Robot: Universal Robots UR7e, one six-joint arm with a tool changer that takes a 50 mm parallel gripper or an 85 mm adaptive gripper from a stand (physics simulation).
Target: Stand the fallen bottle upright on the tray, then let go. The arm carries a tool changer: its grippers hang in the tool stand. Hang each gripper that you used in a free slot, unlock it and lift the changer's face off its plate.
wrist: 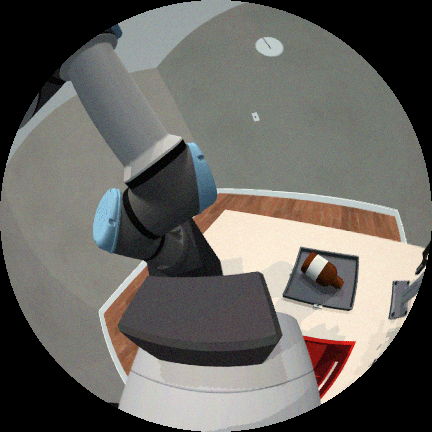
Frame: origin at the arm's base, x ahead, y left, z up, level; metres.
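Seen in the pictures: arm's base at its link origin: (165, 244).
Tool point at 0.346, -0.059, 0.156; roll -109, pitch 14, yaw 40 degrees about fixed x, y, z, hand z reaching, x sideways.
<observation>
Pixels of each thing's top centre, then the offset from my tool point to it, as dx, dy, dz. "spot": a spot on its surface instead. Level surfaces: height alone.
- brown bottle at its top centre: (327, 267) +0.070, +0.239, -0.318
- dark grey tray at a spot on its surface: (299, 293) spot: +0.012, +0.166, -0.392
- red open bin at its top centre: (269, 374) +0.054, -0.060, -0.222
- pale table top at its surface level: dz -0.397
The brown bottle (321, 270) with a white label lies on its side on the dark grey tray (299, 293). Its neck points to the lower right in the view, and the tray's raised rim surrounds it. The gripper's fingers do not show in the wrist view, so whether a gripper hangs on the changer cannot be seen. A dark block (200, 310) and a light grey rounded housing (220, 395) fill the lower middle, close to the camera. At the right edge part of a grey metal stand (399, 300) shows, with a black part above it, cut off by the view's edge.
A red open bin (320, 355) stands below the tray in the view, partly hidden by the light grey housing. The arm's grey link (120, 105) and blue-capped joints (202, 177) cross the upper left. The pale table top (240, 230) has a wooden floor strip beyond its edge.
</observation>
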